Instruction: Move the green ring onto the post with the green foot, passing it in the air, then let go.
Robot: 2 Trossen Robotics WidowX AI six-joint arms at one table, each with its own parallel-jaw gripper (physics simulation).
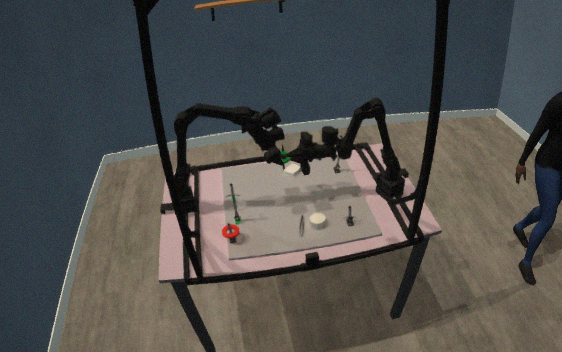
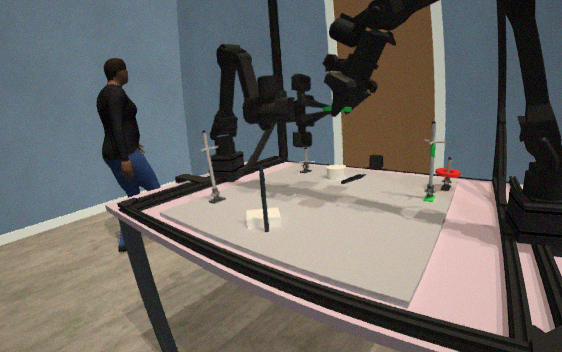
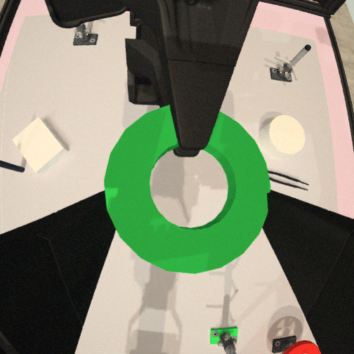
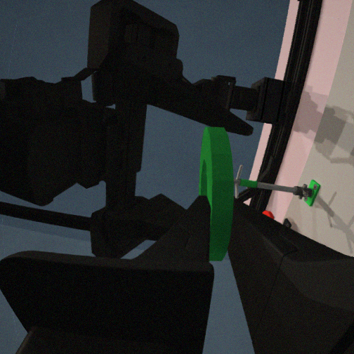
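The green ring is high in the air, roughly level, between both grippers. My right gripper is shut on one side of its rim. My left gripper reaches down from above; its fingers meet the ring's outer edge on opposite sides, and it is shut on the ring, its fingertips partly hidden. The post with the green foot stands upright on the mat, with a green band and a thin crossbar near its top, well away from the ring.
A short post bears a red ring beside the green-footed post. Other posts stand on the grey mat. A white block, a white cylinder and dark thin pieces are there too.
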